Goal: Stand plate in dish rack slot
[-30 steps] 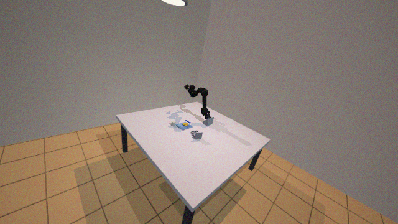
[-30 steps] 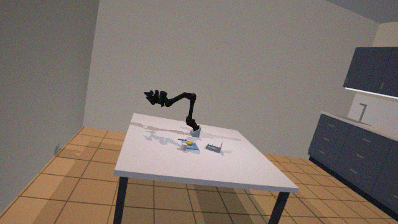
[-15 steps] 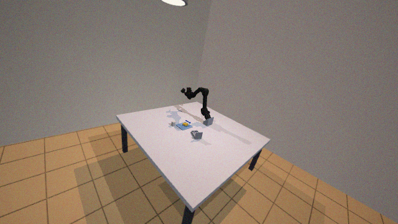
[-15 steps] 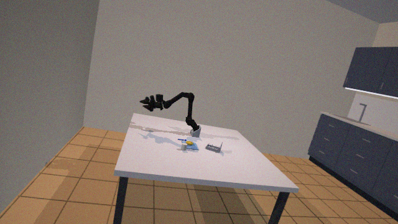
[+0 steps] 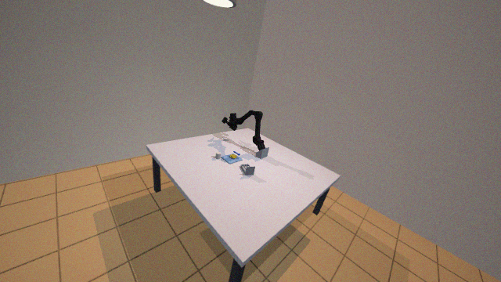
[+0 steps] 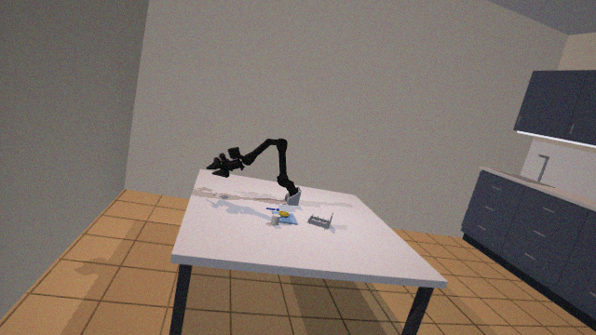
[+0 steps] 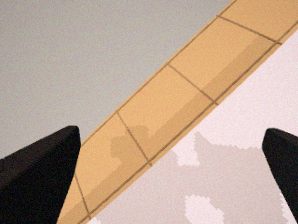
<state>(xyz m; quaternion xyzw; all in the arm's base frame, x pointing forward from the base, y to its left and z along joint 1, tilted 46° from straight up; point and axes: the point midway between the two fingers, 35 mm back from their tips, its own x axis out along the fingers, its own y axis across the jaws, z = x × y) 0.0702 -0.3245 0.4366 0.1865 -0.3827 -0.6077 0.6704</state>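
The yellow plate lies 210 mm ahead of my gripper tip, 500 mm to the left of it and 110 mm below it. From my gripper tip the other things lie so: grey dish rack: 220 mm ahead, 720 mm to the left, 100 mm below; blue mat: 230 mm ahead, 500 mm to the left, 120 mm below.
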